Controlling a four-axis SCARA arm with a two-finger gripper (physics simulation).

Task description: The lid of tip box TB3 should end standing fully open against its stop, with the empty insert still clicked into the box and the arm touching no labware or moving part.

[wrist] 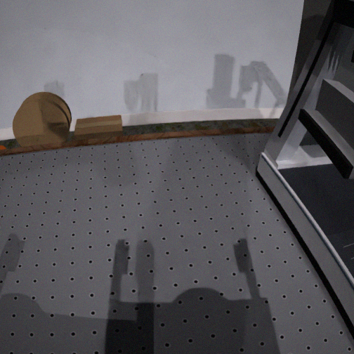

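Tip box TB3, its lid and its insert do not show in the wrist view. A grey block with a black edge (327,142), which looks like part of my gripper, juts in at the right edge. The two fingertips do not show together. The shadow on the table at lower middle has two prongs standing wide apart, and my gripper is open with nothing held. I see no labware touching the part that shows.
A machine with a pale frame (305,210) and dark floor stands at the right. Behind the perforated table (165,200), a brown round object (37,122) and a brown box (98,128) sit by the wall (150,45). An orange thing (2,148) shows at the left edge.
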